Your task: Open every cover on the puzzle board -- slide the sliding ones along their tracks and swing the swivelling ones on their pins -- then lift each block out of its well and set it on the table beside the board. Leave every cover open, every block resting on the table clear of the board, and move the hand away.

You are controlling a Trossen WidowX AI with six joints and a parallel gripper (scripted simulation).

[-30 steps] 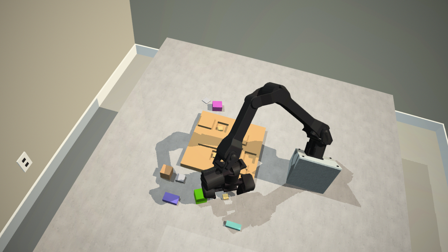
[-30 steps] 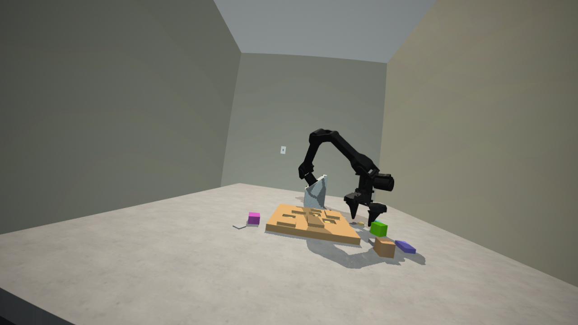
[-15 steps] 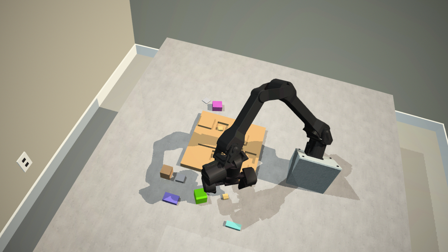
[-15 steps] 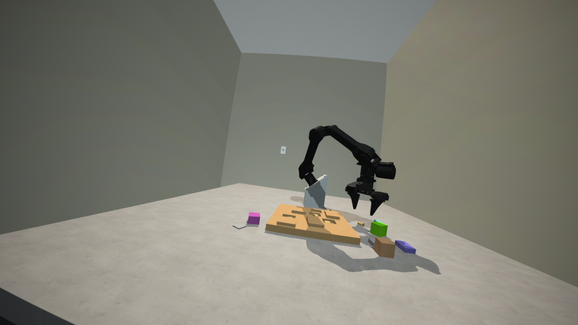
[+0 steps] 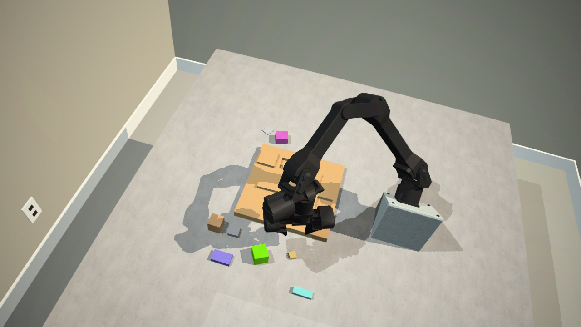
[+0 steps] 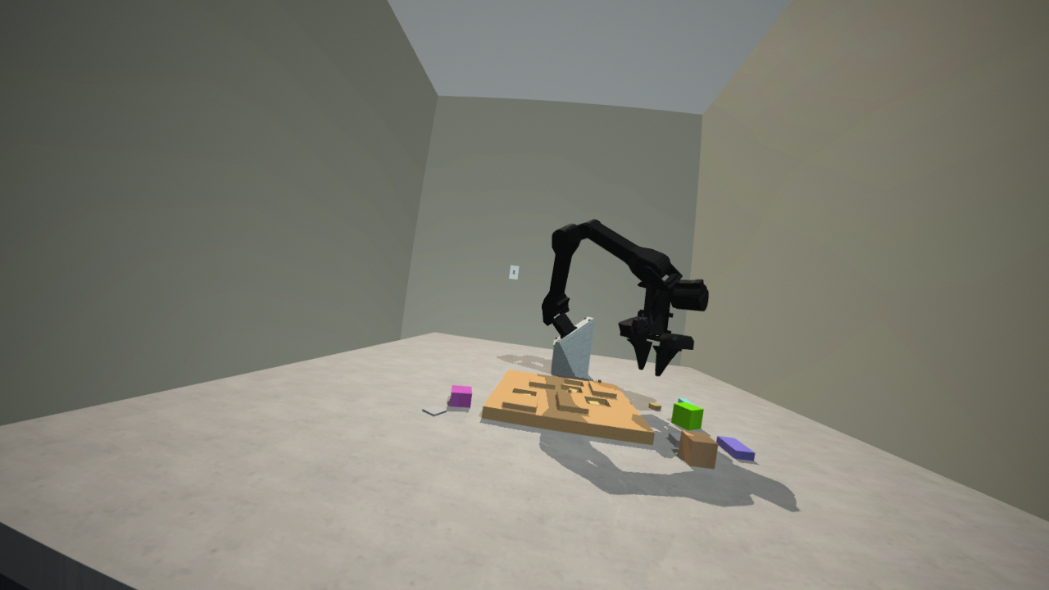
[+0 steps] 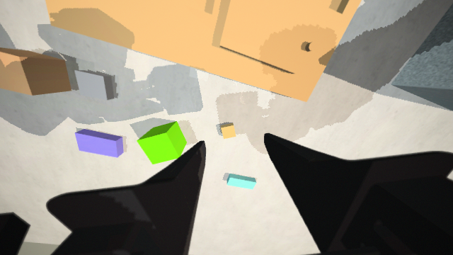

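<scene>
My gripper tip is now 80 mm short of the green block, 60 mm to the right of it and 60 mm above it. From my gripper tip the other things lie so: grey block: 180 mm ahead, 80 mm below; then purple block: 190 mm ahead, 90 mm to the left, 80 mm below; then cyan block: 130 mm to the left, 80 mm below, 60 mm behind.
</scene>
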